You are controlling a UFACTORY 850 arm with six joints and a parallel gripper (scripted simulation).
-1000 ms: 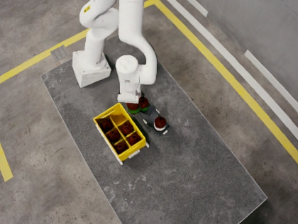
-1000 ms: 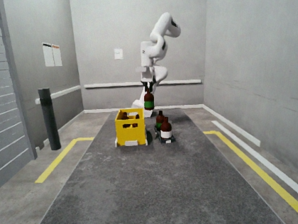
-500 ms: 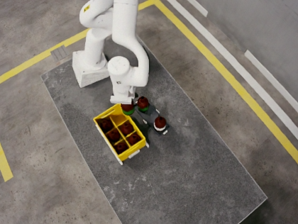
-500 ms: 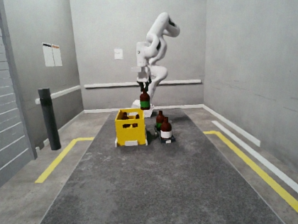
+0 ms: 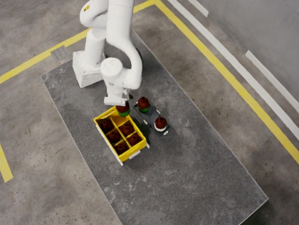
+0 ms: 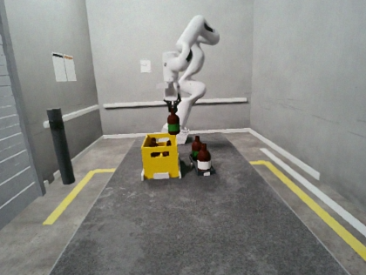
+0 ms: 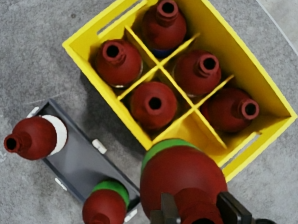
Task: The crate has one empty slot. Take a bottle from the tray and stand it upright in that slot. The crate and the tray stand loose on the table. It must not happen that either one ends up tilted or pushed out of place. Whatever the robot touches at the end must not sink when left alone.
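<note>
Right now the glass bottle is 70 mm below my hand. From my hand the other things lie so: dark tray 320 mm below, 140 mm to the left, 90 mm ahead; then yellow crate 250 mm below, 90 mm to the right, 60 mm ahead.
</note>
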